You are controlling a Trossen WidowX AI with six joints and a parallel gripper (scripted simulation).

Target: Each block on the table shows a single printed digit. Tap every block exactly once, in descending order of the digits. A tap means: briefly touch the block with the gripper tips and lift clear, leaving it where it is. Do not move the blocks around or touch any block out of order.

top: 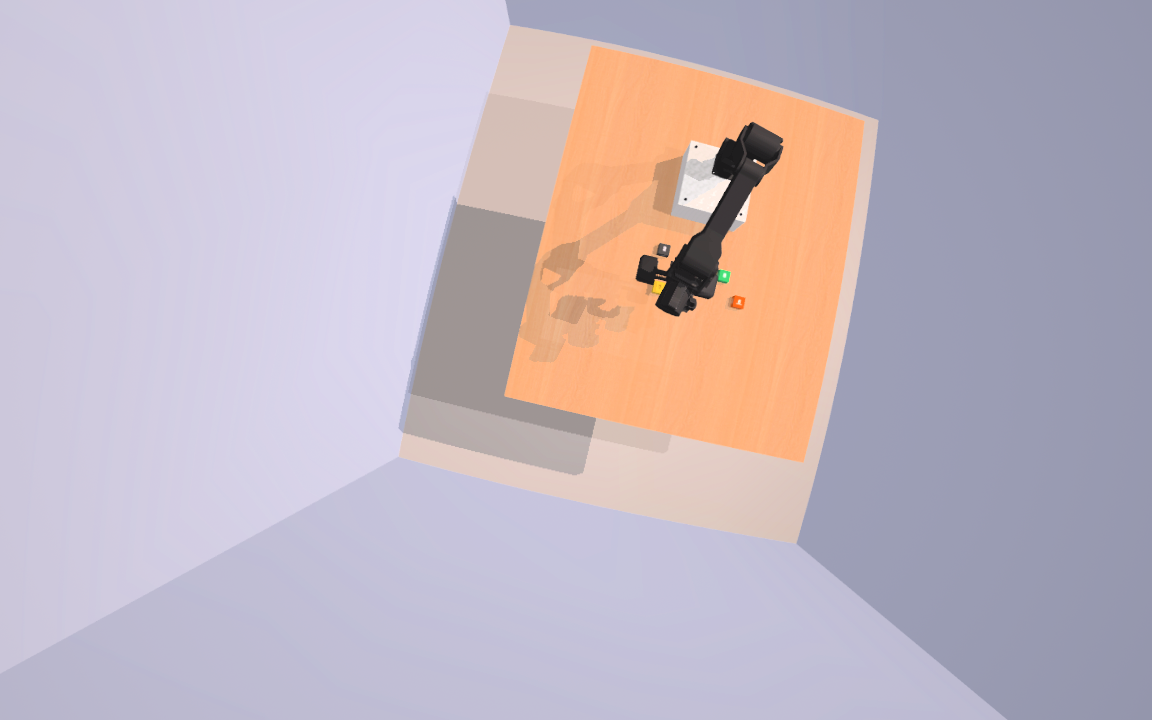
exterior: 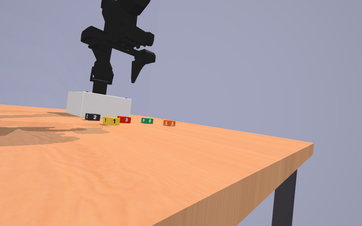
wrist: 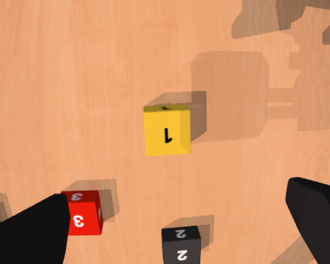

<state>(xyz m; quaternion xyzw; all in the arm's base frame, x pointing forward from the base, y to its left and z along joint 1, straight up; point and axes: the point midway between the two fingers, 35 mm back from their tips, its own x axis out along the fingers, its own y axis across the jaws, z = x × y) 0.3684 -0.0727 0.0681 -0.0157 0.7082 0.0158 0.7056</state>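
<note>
Now: gripper tip 170 mm to the right of the green block, 110 mm above it and 90 mm past it. From my gripper tip the other things lie so: red block (110 mm below, 80 mm behind, 60 mm to the left); yellow block (110 mm below, 10 mm to the right, 10 mm behind); black block (120 mm behind, 110 mm below, 20 mm to the right).
</note>
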